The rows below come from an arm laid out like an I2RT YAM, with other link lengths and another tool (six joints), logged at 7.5 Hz.
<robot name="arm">
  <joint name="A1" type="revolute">
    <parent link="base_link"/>
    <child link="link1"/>
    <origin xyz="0 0 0.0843" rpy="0 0 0"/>
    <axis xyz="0 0 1"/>
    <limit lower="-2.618" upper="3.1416"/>
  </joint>
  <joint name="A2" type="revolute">
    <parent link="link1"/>
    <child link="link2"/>
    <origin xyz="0.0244 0.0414 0.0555" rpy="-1.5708 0 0"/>
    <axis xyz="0 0 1"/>
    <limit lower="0" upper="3.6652"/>
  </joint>
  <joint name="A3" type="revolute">
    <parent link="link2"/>
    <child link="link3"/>
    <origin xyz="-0.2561 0 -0.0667" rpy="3.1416 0 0"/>
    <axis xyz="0 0 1"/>
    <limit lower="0" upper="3.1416"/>
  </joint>
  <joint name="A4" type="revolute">
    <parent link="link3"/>
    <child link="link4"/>
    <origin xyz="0.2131 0.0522 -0.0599" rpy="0 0 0"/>
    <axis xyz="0 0 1"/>
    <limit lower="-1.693" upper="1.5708"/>
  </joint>
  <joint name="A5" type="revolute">
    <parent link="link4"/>
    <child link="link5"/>
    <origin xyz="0.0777 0.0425 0.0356" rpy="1.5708 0 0"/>
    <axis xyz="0 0 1"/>
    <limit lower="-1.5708" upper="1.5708"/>
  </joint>
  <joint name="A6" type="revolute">
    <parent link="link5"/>
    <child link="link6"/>
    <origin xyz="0.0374 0 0.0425" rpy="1.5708 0 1.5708"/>
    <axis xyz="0 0 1"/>
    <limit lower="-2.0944" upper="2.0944"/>
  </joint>
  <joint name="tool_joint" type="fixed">
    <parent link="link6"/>
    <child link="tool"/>
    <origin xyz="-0.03 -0.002 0.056" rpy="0 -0.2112 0.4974"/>
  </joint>
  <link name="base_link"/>
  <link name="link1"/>
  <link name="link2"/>
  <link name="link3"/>
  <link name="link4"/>
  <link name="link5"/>
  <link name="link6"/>
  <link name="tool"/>
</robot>
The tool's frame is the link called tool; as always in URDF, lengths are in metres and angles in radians.
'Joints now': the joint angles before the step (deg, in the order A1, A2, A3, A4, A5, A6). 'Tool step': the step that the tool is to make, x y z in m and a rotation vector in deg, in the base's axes. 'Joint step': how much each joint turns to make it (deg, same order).
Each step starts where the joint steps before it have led.
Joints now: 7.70 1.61 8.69 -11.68 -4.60 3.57
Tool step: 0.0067 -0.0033 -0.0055 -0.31 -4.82 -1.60
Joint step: -1.65 -0.86 -4.98 8.80 -0.02 -0.89
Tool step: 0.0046 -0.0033 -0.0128 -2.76 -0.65 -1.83
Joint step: -0.96 -0.07 -3.19 3.30 0.86 -2.82
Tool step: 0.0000 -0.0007 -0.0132 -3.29 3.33 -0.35
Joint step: -0.06 -0.13 -0.09 -3.83 0.37 -2.98
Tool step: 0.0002 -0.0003 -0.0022 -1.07 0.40 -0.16
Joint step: 0.04 0.15 -0.04 -0.36 0.27 -1.02
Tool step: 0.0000 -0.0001 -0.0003 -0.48 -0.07 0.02
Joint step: -0.07 -0.01 -0.01 0.00 -0.06 -0.49
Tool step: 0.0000 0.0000 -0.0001 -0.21 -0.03 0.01
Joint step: 0.01 0.01 0.00 0.00 0.01 -0.21
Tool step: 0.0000 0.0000 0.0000 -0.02 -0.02 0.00
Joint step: 0.00 -0.01 -0.01 0.01 0.00 -0.02
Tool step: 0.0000 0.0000 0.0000 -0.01 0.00 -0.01
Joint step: 0.02 0.00 0.00 -0.01 0.03 -0.01
